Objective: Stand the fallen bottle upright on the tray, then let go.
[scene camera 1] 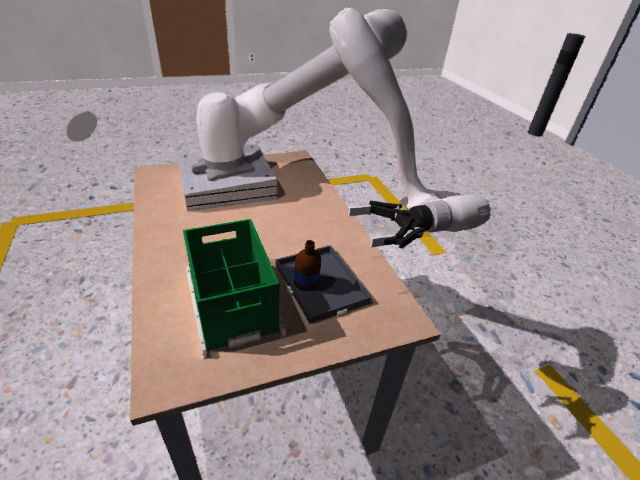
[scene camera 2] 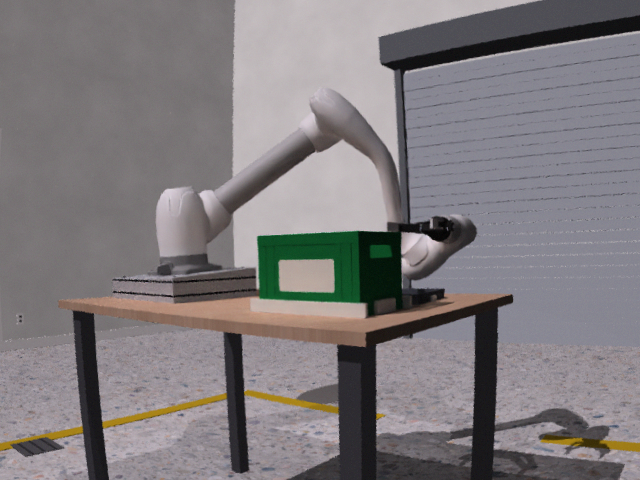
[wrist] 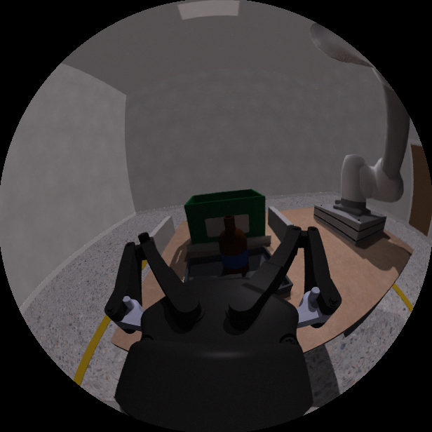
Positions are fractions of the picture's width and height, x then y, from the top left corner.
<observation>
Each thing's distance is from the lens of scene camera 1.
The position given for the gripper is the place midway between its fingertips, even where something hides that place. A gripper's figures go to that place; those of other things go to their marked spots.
gripper (scene camera 1: 0.56, 0.47): 1.06 m
brown bottle (scene camera 1: 0.48, 0.54): 1.06 m
</observation>
